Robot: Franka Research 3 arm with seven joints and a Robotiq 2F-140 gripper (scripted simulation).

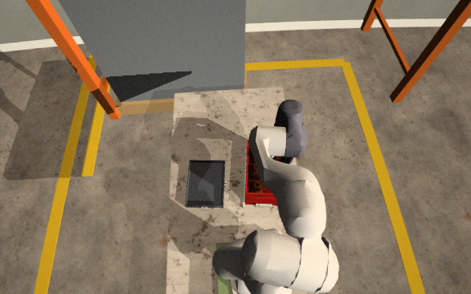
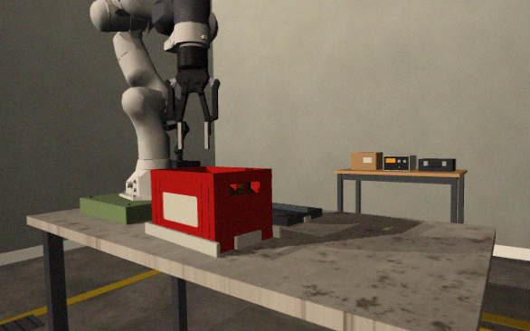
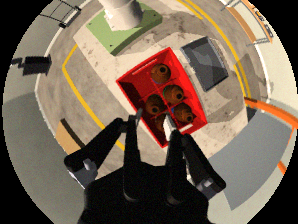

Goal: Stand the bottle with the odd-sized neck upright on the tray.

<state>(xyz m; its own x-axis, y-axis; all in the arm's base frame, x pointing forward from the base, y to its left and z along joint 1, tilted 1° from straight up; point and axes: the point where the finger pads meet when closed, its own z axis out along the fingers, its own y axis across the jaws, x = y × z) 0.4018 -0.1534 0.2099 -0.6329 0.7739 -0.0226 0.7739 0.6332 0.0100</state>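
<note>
Right now my hand is 170 mm above the brown bottle. Round my hand: dark tray (10 mm behind, 340 mm to the left, 250 mm below); then red crate (40 mm to the left, 170 mm below).
</note>
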